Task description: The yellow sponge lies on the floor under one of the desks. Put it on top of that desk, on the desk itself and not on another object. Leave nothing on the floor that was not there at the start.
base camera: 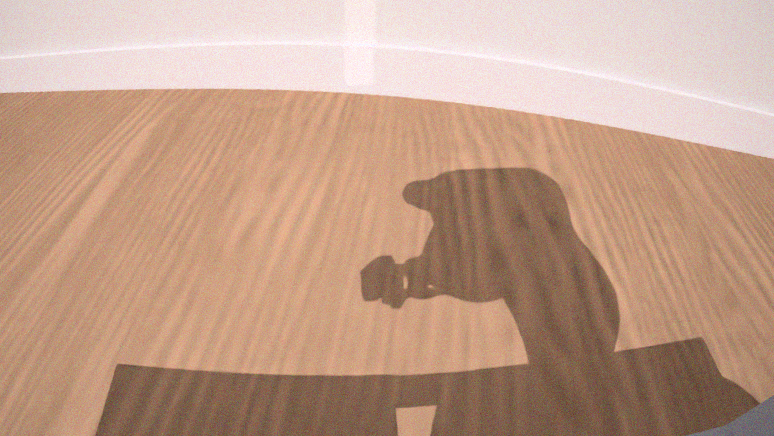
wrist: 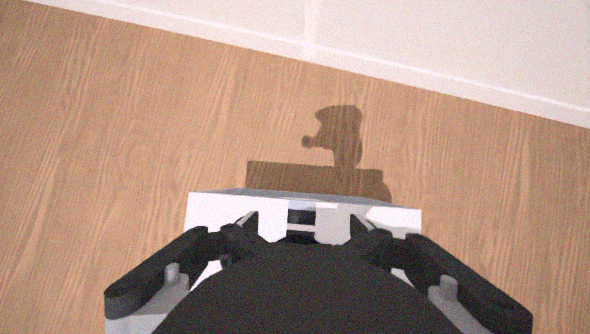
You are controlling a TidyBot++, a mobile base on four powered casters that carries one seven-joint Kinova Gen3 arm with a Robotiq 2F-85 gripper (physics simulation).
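Places are measured from the arm's base along level axes (x back, y down, z right), in centimetres.
Pixels of known places: gripper, between the fingertips: (wrist: 303, 222).
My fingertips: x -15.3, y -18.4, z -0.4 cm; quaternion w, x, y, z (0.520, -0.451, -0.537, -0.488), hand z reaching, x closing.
Observation:
Behind a point stands the place of what it marks.
My gripper (wrist: 303, 222) @[x -15.3, y -18.4, z -0.4 cm] is open, its two black fingers apart with no object between them, above the white top of my own base. The base camera view does not show the gripper itself, but its shadow and the arm's shadow fall on the floor. The yellow sponge does not show in either view. No desk can be made out in either view.
A white wall (base camera: 162, 21) @[x -85.4, y 26.0, z -37.4 cm] (wrist: 450, 40) @[x -70.0, y 16.9, z 46.2 cm] with a white baseboard (base camera: 216, 67) @[x -82.1, y 35.2, z -27.2 cm] (wrist: 200, 36) @[x -87.3, y 38.7, z -55.0 cm] runs across the far side of the wooden floor (base camera: 216, 216) @[x -47.7, y 39.7, z -18.6 cm] (wrist: 125, 125) @[x -39.9, y 39.7, z -86.4 cm]. A grey-blue surface (base camera: 758, 421) shows at the bottom right corner of the base camera view. My white base (wrist: 225, 212) @[x -11.4, y 1.4, z -16.4 cm] shows below the gripper.

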